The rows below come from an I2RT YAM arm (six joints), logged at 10 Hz.
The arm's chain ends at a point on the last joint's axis. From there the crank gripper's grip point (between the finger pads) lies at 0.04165 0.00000 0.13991 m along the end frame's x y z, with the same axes.
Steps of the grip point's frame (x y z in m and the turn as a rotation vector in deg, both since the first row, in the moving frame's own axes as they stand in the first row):
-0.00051, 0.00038, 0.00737, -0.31, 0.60, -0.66
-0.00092, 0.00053, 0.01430, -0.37, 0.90, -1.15
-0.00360, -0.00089, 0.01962, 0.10, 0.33, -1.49
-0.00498, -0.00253, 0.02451, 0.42, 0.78, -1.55
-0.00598, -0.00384, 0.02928, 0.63, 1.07, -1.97
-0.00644, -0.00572, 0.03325, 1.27, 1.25, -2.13
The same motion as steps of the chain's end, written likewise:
-0.00197, 0.00011, 0.00781, -0.31, 0.60, -0.66
-0.00311, 0.00049, 0.01497, -0.37, 0.90, -1.15
-0.00439, 0.00045, 0.01986, 0.10, 0.33, -1.49
-0.00685, -0.00035, 0.02510, 0.42, 0.78, -1.55
-0.00853, -0.00083, 0.03010, 0.63, 1.07, -1.97
-0.00939, -0.00103, 0.03424, 1.27, 1.25, -2.13

